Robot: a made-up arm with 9 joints. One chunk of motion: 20 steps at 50 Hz.
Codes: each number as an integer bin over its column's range. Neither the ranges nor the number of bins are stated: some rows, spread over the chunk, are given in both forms.
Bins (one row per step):
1: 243 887 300 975 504 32 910 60 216
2: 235 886 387 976 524 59 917 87 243
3: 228 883 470 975 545 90 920 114 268
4: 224 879 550 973 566 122 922 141 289
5: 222 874 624 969 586 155 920 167 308
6: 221 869 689 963 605 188 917 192 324
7: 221 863 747 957 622 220 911 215 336
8: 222 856 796 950 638 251 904 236 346
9: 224 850 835 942 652 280 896 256 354
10: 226 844 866 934 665 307 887 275 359
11: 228 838 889 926 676 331 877 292 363
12: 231 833 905 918 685 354 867 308 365
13: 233 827 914 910 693 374 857 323 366
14: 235 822 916 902 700 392 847 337 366
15: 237 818 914 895 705 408 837 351 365
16: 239 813 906 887 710 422 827 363 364
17: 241 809 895 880 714 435 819 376 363
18: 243 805 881 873 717 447 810 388 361
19: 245 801 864 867 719 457 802 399 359
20: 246 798 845 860 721 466 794 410 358
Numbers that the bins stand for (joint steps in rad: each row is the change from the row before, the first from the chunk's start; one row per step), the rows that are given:
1: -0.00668 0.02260 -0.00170 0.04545 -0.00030 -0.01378 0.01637 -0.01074 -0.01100
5: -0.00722 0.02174 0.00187 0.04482 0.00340 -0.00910 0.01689 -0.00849 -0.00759
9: -0.00717 0.02016 0.00419 0.04195 0.00637 -0.00435 0.01564 -0.00662 -0.00589
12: -0.00699 0.01903 0.00496 0.03941 0.00786 -0.00153 0.01413 -0.00553 -0.00548
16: -0.00678 0.01771 0.00498 0.03612 0.00898 0.00105 0.01205 -0.00437 -0.00552
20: -0.00660 0.01672 0.00430 0.03325 0.00948 0.00273 0.01033 -0.00338 -0.00574
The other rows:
2: -0.00688 0.02253 -0.00074 0.04556 0.00060 -0.01276 0.01673 -0.01017 -0.01000
3: -0.00707 0.02234 0.00018 0.04545 0.00155 -0.01158 0.01689 -0.00960 -0.00907
4: -0.00717 0.02207 0.00106 0.04524 0.00250 -0.01036 0.01699 -0.00904 -0.00830
6: -0.00725 0.02141 0.00259 0.04418 0.00425 -0.00785 0.01673 -0.00796 -0.00700
7: -0.00725 0.02102 0.00323 0.04354 0.00502 -0.00663 0.01642 -0.00748 -0.00656
8: -0.00722 0.02055 0.00376 0.04280 0.00574 -0.00545 0.01606 -0.00704 -0.00619
10: -0.00712 0.01976 0.00454 0.04110 0.00695 -0.00332 0.01517 -0.00622 -0.00570
11: -0.00707 0.01936 0.00479 0.04025 0.00745 -0.00241 0.01465 -0.00586 -0.00556
13: -0.00694 0.01864 0.00506 0.03856 0.00822 -0.00077 0.01361 -0.00521 -0.00544
14: -0.00688 0.01831 0.00509 0.03771 0.00853 -0.00009 0.01309 -0.00492 -0.00544
15: -0.00683 0.01804 0.00506 0.03696 0.00876 0.00052 0.01257 -0.00462 -0.00548
17: -0.00673 0.01745 0.00485 0.03537 0.00916 0.00155 0.01163 -0.00410 -0.00556
18: -0.00668 0.01718 0.00470 0.03463 0.00930 0.00200 0.01116 -0.00384 -0.00563
19: -0.00662 0.01692 0.00451 0.03399 0.00939 0.00238 0.01075 -0.00361 -0.00570

